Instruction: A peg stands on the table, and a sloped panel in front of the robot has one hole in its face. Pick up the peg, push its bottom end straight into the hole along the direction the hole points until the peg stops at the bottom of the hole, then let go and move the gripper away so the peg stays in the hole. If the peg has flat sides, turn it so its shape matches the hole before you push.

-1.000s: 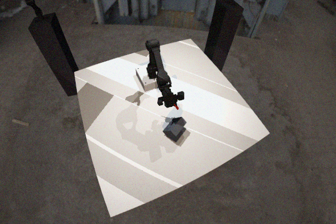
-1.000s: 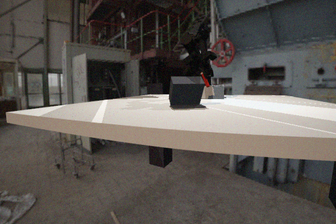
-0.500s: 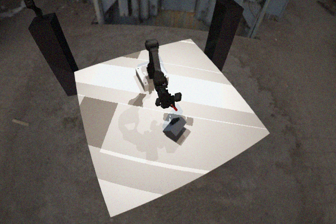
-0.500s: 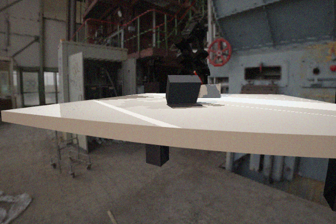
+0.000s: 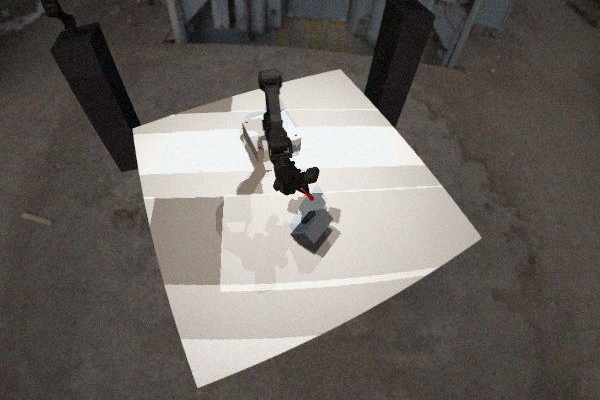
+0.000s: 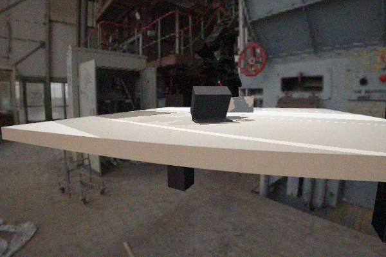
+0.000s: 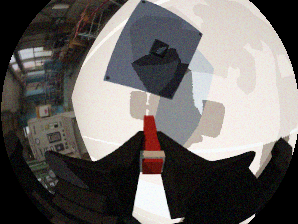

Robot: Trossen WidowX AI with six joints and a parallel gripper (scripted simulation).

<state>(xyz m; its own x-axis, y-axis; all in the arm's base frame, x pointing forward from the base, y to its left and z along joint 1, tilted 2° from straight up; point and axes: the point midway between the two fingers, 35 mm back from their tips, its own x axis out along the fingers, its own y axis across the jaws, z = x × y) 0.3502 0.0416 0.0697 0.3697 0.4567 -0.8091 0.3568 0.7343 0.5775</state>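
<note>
Now: gripper tip 11 cm short of the dark sloped panel block, 1 cm to the left of it and 6 cm above it. Round my gripper tip: red peg: 1 cm behind, 1 cm to the right, 1 cm above.
</note>
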